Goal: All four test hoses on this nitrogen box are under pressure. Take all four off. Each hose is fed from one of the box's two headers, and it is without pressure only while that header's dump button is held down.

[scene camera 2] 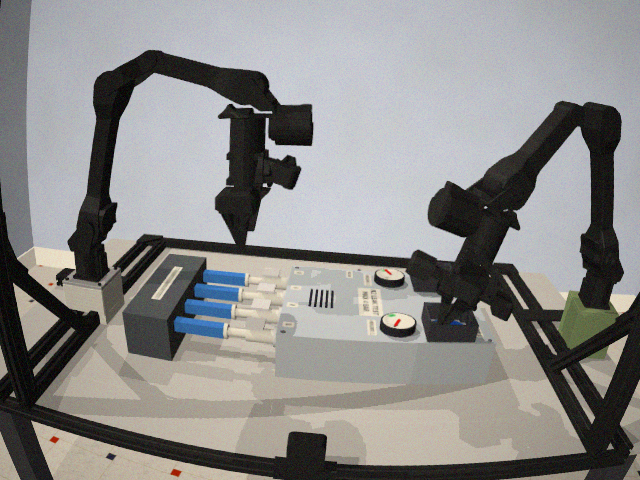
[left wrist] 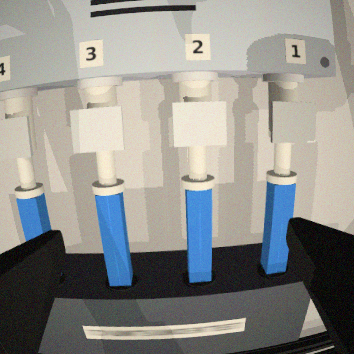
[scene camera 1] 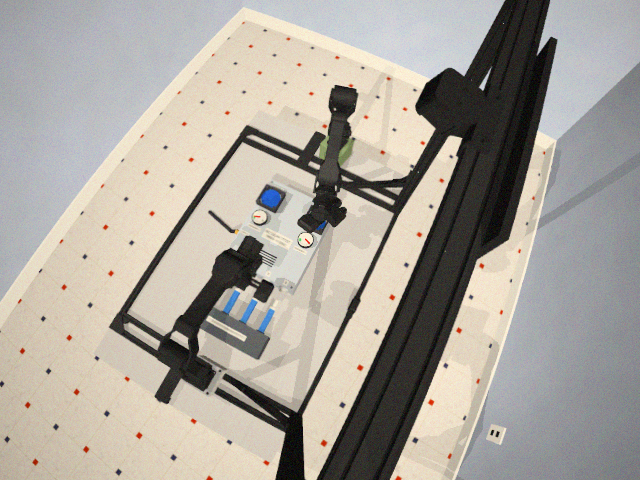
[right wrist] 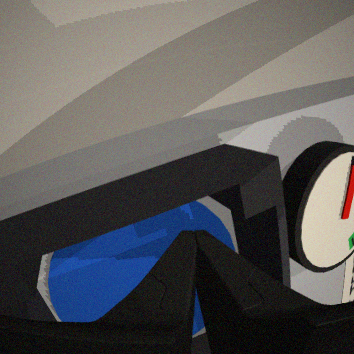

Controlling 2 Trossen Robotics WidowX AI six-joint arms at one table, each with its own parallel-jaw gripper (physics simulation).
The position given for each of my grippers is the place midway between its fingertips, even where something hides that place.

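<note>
In scene camera 2 I see my left gripper (scene camera 2: 246,239), open and holding nothing, and also my right gripper (scene camera 2: 437,331). The right wrist view shows me my right gripper (right wrist: 192,241) again, together with a blue dump button (right wrist: 85,280) and a grey nitrogen box (right wrist: 268,167). My left gripper (left wrist: 176,238) appears in the left wrist view too, and there I also find a blue hose (left wrist: 198,203), a blue hose (left wrist: 110,208), a blue hose (left wrist: 279,200) and a blue hose (left wrist: 33,213).
</note>
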